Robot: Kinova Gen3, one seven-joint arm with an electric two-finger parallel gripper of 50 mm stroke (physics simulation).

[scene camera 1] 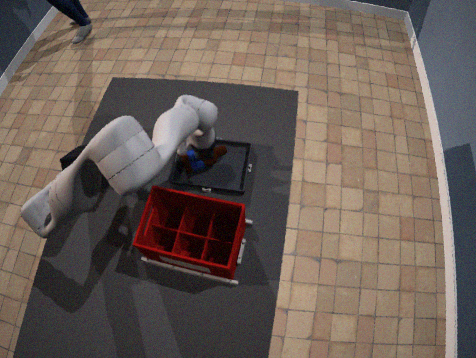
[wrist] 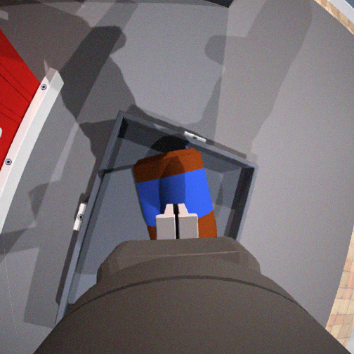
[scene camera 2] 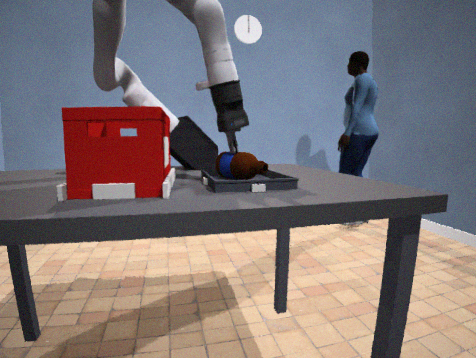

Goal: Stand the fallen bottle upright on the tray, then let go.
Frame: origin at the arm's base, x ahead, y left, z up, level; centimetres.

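Seen in the pictures: gripper, fingertip midpoint: (scene camera 1: pixel 199 156) (scene camera 2: pixel 234 152); arm's base, origin of the base link: (scene camera 2: pixel 170 129).
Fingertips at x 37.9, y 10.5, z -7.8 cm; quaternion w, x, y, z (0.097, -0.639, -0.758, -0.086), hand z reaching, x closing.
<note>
Pixels of each thing's top centre, then the offset from my fingertips to it.
- brown bottle with a blue band, middle of its top: (scene camera 2: pixel 243 152) (scene camera 1: pixel 203 150) dx +1.4, dy +1.9, dz +0.2 cm
- dark tray, middle of its top: (scene camera 2: pixel 243 173) (scene camera 1: pixel 212 161) dx +3.7, dy +0.9, dz -5.2 cm
- red crate with compartments, middle of its top: (scene camera 2: pixel 126 113) (scene camera 1: pixel 188 225) dx -0.5, dy -27.5, dz +9.8 cm
The brown bottle with a blue band (scene camera 1: pixel 196 162) (scene camera 2: pixel 245 165) (wrist: pixel 197 190) lies on its side on the dark tray (scene camera 1: pixel 235 172) (scene camera 2: pixel 230 187) (wrist: pixel 115 210). Its neck points right in scene camera 2, and its base faces the top of the wrist view. My gripper (scene camera 2: pixel 234 149) (wrist: pixel 175 215) points down at the bottle with its two fingers shut together and nothing between them. The fingertips are at the upper side of the bottle, near the blue band; whether they touch it I cannot tell. In scene camera 1 the arm hides the fingers.
A red crate with compartments (scene camera 1: pixel 230 272) (scene camera 2: pixel 117 165) (wrist: pixel 15 90) stands beside the tray, with white strips around its foot. The tray has low raised walls and small white brackets outside. A person (scene camera 1: pixel 75 12) (scene camera 2: pixel 362 110) stands beyond the table (scene camera 2: pixel 225 220).
</note>
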